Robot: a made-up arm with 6 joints. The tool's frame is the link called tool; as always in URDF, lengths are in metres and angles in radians. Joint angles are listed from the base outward.
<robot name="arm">
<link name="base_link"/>
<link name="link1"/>
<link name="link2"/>
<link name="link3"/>
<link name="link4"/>
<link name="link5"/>
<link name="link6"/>
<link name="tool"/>
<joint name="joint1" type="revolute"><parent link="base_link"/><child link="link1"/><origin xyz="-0.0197 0.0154 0.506" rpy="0 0 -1.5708"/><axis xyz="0 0 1"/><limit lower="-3.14" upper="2.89"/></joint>
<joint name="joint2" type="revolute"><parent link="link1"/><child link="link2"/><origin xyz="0.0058 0.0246 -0.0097" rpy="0 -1.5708 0"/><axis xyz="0 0 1"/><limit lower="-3.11" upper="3.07"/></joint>
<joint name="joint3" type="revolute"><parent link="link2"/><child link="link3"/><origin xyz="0.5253 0.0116 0.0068" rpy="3.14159 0 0"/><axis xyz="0 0 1"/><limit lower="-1.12" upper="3.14"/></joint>
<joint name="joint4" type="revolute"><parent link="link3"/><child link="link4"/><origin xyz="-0.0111 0.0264 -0.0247" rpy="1.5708 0 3.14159"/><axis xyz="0 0 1"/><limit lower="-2.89" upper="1.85"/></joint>
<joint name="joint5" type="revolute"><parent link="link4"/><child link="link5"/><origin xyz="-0.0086 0.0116 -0.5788" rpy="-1.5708 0 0"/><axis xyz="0 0 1"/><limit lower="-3.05" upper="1"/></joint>
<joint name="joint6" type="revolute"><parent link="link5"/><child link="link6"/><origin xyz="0.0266 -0.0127 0.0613" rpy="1.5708 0 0"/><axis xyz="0 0 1"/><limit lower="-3.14" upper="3.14"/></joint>
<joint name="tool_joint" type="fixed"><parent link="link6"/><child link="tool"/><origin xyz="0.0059 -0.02 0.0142" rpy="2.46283 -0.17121 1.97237"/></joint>
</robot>
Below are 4 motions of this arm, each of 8 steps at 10 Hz.
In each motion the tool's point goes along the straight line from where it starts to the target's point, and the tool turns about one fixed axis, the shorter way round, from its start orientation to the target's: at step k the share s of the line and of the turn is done. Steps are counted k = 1, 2, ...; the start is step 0. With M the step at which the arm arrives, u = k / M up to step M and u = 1 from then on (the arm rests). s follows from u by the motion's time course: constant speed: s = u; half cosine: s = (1 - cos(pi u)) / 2; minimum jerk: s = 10 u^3 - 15 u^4 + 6 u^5.
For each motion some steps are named. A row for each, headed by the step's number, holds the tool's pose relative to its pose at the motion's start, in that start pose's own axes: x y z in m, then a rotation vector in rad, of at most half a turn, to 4 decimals.
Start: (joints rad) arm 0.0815 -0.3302 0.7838 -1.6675 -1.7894 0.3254
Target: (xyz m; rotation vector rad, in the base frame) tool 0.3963 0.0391 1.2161 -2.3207 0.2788 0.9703
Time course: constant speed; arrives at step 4
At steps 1, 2, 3, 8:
1: 0.0465 0.0514 0.0480 -0.0170 -0.1846 0.1931
2: 0.0930 0.1027 0.0959 -0.0339 -0.3692 0.3862
3: 0.1396 0.1541 0.1439 -0.0509 -0.5538 0.5793
8: 0.1861 0.2055 0.1918 -0.0678 -0.7384 0.7724

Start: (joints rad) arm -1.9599 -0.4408 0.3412 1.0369 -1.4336 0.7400
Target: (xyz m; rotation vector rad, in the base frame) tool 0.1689 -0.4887 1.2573 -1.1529 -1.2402 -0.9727
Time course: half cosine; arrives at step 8
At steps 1, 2, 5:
1: -0.0010 -0.0090 -0.0146 -0.0329 -0.0062 0.0124
2: -0.0040 -0.0344 -0.0564 -0.1266 -0.0240 0.0477
5: -0.0190 -0.1626 -0.2661 -0.5975 -0.1135 0.2253

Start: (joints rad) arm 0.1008 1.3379 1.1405 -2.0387 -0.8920 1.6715
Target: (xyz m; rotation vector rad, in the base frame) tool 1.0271 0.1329 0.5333 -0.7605 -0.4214 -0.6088
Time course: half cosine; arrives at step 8
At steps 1, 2, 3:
1: 0.0025 -0.0037 -0.0016 0.0542 -0.0217 -0.0196
2: 0.0095 -0.0144 -0.0062 0.2086 -0.0835 -0.0754
3: 0.0201 -0.0303 -0.0130 0.4397 -0.1759 -0.1589

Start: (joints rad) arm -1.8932 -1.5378 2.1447 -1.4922 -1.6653 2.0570
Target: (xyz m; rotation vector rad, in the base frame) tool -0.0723 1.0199 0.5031 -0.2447 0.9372 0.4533
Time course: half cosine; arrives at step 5
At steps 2, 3, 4, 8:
2: -0.0515 0.0670 -0.1036 -0.0691 -0.1890 -0.0338
3: -0.0975 0.1269 -0.1962 -0.1309 -0.3581 -0.0641
4: -0.1348 0.1754 -0.2711 -0.1808 -0.4948 -0.0886
8: -0.1490 0.1939 -0.2997 -0.1999 -0.5471 -0.0980

